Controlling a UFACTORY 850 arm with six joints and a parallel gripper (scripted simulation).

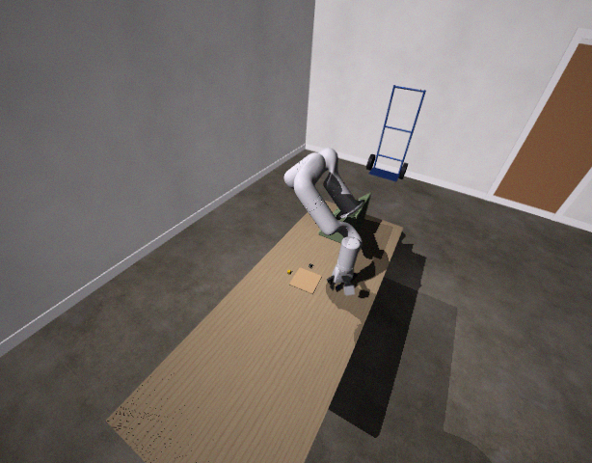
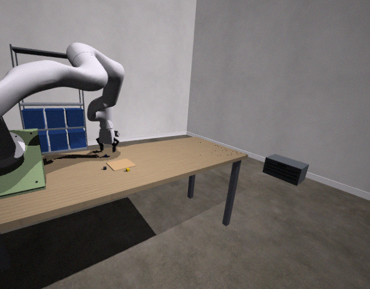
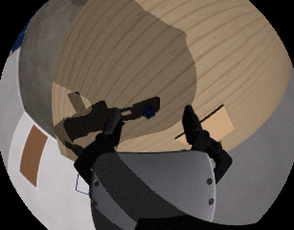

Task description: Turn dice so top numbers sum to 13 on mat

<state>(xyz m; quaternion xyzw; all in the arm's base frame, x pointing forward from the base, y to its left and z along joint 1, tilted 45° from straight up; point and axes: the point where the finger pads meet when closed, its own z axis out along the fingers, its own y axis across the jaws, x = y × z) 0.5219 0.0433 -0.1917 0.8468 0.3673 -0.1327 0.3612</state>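
The blue die lies 20 mm behind my hand, 10 mm to the right of it and 40 mm below it. Round my hand: black die: 70 mm behind, 220 mm to the right, 40 mm below; tan mat: 30 mm ahead, 190 mm to the right, 40 mm below; yellow die: 40 mm ahead, 300 mm to the right, 40 mm below.
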